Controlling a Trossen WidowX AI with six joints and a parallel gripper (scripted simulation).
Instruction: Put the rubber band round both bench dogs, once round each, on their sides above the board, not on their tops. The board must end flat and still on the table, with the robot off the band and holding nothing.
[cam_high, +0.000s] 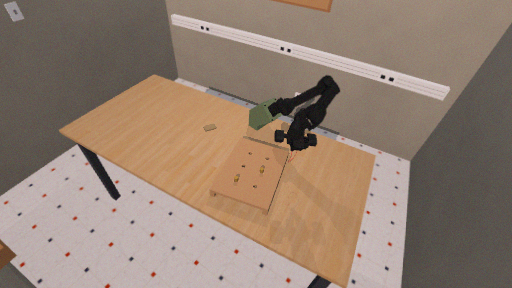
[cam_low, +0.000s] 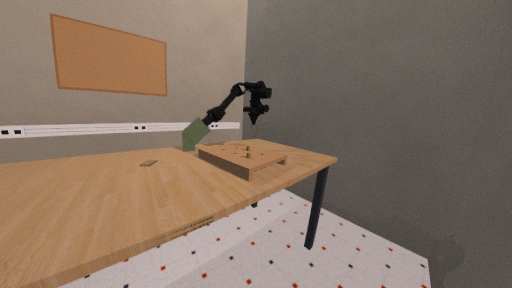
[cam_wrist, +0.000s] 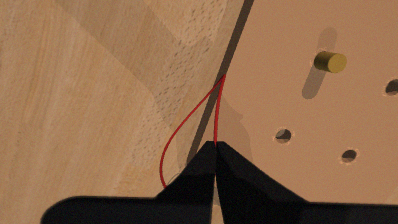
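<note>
Right now the wooden board is 190 mm below my hand, 130 mm to the right of it and 120 mm ahead of it. Round my hand: small tan piece 560 mm to the right, 210 mm below, 10 mm ahead.
</note>
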